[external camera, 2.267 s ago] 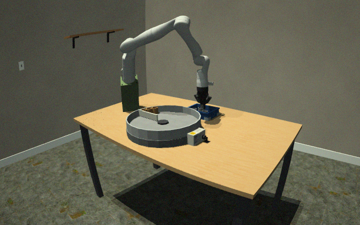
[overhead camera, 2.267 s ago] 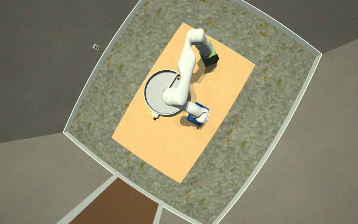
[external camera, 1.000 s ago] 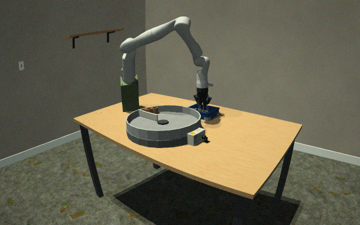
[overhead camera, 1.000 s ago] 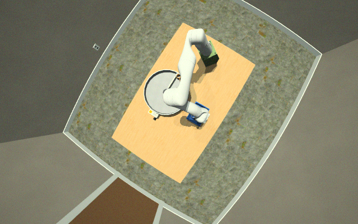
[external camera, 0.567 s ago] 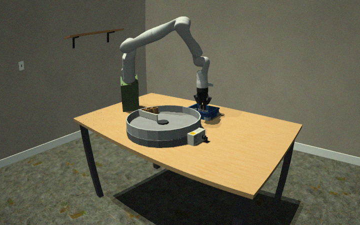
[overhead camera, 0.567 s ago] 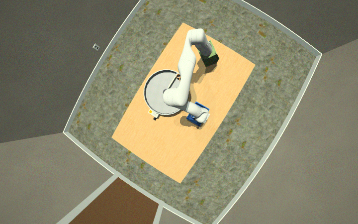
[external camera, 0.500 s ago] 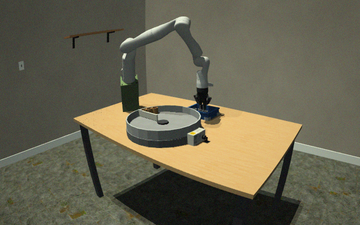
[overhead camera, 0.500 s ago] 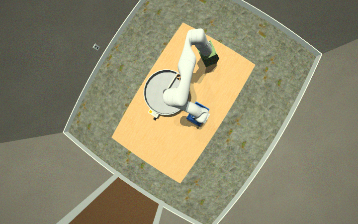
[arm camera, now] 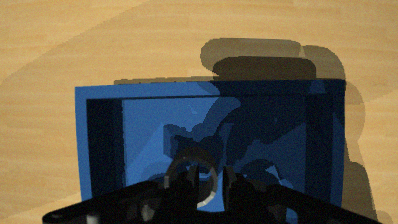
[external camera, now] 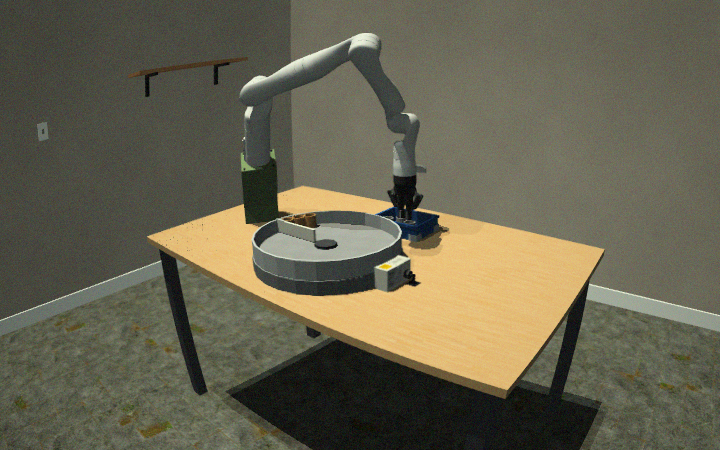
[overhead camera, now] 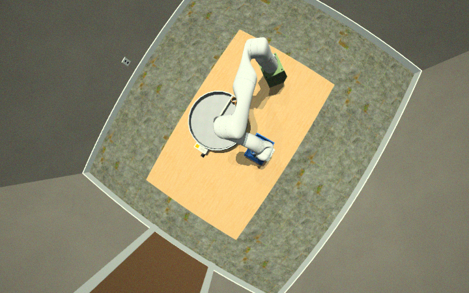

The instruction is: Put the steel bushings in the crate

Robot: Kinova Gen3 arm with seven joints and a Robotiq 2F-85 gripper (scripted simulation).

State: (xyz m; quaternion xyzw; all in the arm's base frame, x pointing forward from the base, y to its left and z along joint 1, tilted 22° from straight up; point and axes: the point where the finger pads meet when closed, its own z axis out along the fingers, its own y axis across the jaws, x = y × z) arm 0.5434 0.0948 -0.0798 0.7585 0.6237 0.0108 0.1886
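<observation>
The blue crate is 3 cm below my hand. Round my hand: grey turning table (10 cm behind, 35 cm to the right).
</observation>
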